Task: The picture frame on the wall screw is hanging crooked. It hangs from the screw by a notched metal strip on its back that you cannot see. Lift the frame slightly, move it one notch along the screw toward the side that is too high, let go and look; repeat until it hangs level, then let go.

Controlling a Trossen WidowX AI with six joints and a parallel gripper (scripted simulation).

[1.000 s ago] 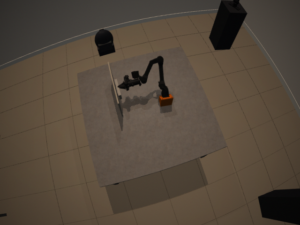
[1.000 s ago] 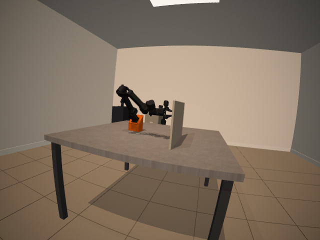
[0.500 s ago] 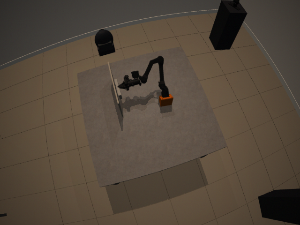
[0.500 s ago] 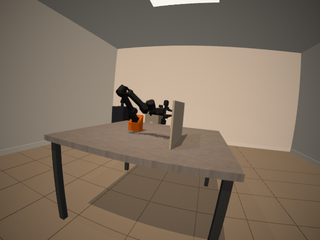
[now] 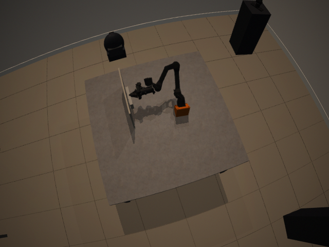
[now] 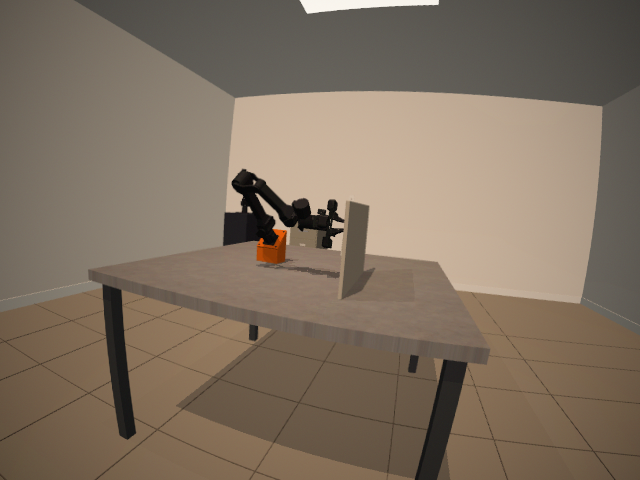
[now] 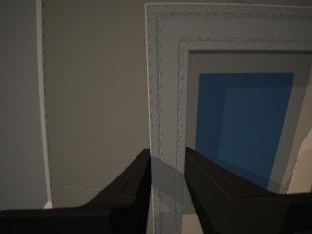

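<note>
The picture frame lies 10 mm ahead of my gripper tip, 10 mm to the right of it and 50 mm below it. The rest, counted from my gripper tip: wall panel 30 mm ahead, 20 mm to the right, 60 mm below.
</note>
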